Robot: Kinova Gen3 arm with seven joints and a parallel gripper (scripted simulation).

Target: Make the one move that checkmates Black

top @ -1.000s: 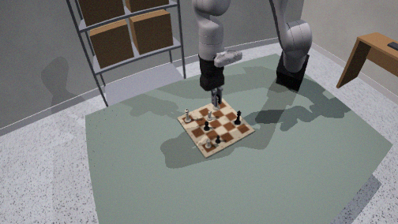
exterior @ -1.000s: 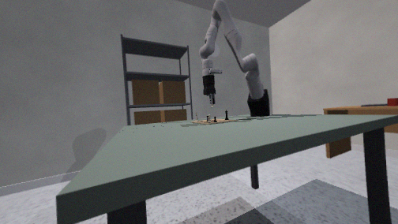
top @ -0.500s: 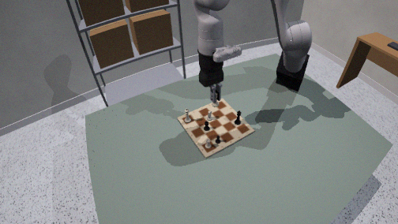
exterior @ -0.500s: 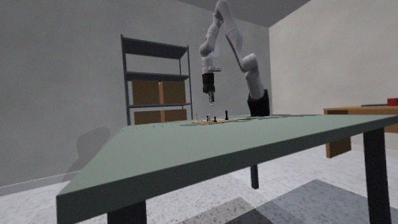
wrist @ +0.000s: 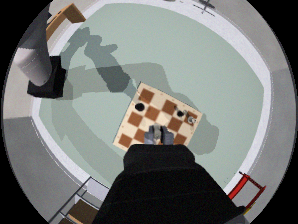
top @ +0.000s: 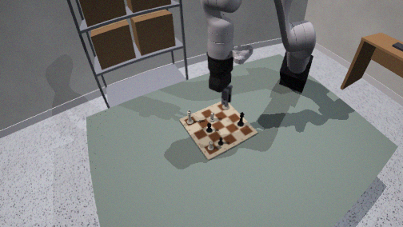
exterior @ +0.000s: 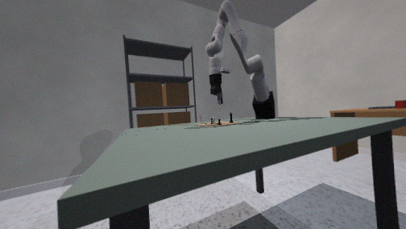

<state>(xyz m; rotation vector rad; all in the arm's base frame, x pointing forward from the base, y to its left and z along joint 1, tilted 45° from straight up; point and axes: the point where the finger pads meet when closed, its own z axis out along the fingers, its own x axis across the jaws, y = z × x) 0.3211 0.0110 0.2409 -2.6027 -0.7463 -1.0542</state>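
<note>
Now: the tall black piece 60 mm behind my hand and 110 mm below it. Round my hand: chessboard 20 mm ahead, 10 mm to the right, 140 mm below.
</note>
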